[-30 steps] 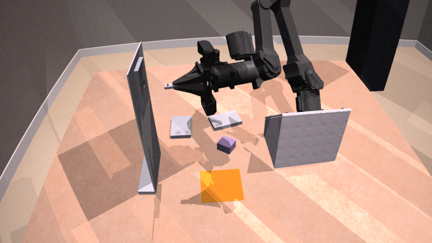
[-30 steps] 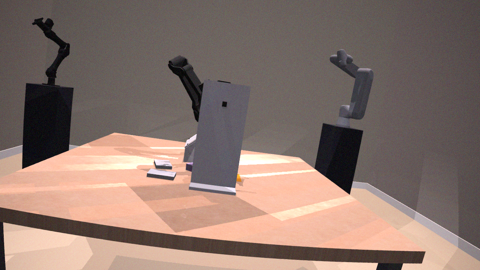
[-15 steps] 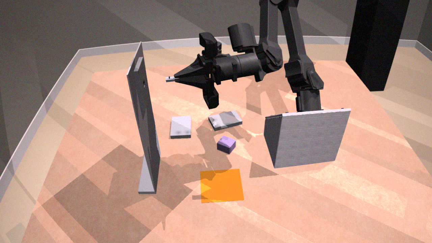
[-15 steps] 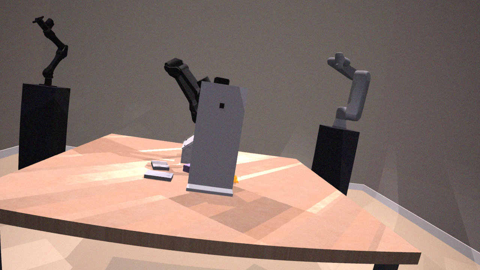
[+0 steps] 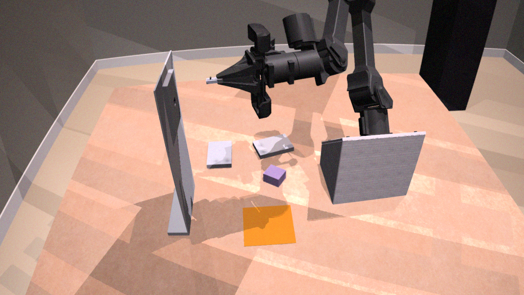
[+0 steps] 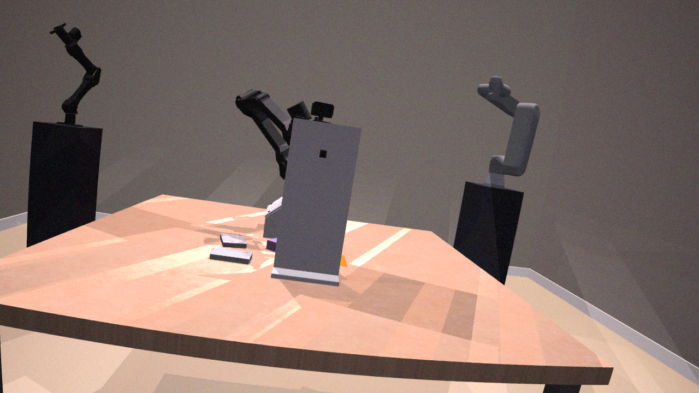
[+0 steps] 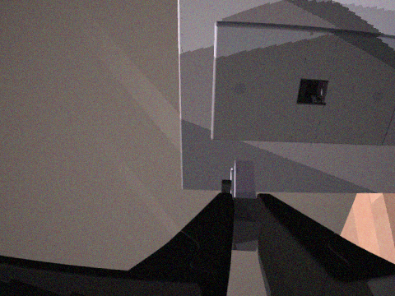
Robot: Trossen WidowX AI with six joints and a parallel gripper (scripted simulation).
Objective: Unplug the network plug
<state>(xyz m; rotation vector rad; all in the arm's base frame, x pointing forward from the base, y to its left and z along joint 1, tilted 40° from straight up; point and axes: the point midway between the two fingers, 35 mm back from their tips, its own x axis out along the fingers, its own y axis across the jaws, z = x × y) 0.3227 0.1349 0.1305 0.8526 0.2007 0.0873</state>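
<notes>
The orange marked square lies 9 cm behind my gripper tip, 6 cm to the left of it and 36 cm below it. The rest, counted from my gripper tip: grey panel: 11 cm ahead, 1 cm to the right, 18 cm below; then grey network plug: 1 cm ahead.
</notes>
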